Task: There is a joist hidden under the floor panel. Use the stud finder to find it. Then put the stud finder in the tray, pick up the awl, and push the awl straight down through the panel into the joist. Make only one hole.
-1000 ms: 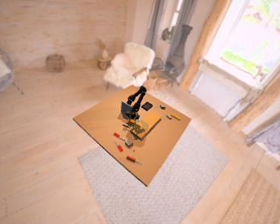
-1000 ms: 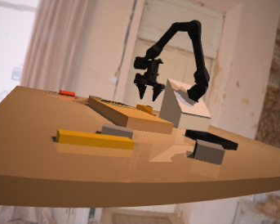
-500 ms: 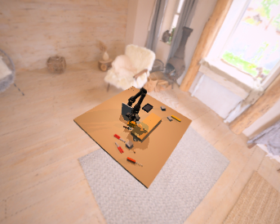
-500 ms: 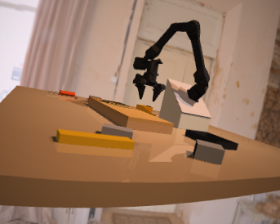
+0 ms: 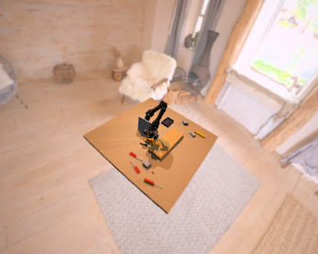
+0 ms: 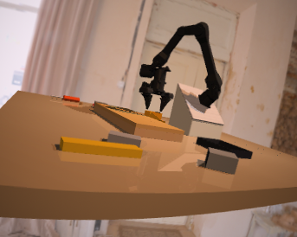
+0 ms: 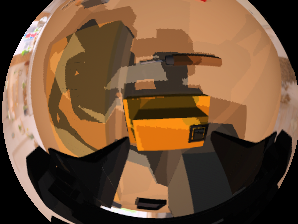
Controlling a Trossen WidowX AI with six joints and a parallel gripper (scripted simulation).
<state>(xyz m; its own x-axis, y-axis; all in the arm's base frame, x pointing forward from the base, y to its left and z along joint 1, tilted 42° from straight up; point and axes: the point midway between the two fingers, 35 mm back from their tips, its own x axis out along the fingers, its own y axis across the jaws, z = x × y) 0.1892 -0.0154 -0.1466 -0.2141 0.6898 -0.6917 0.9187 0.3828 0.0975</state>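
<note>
Now: the stud finder 1 cm behind my gripper tip, 1 cm to the right of it and 2 cm below it. Also, from my gripper tip: yellow bar: 35 cm ahead, 65 cm to the left, 6 cm below; then awl: 1 cm ahead, 9 cm to the right, 6 cm below; then black tray: 10 cm behind, 45 cm to the left, 5 cm below.
</note>
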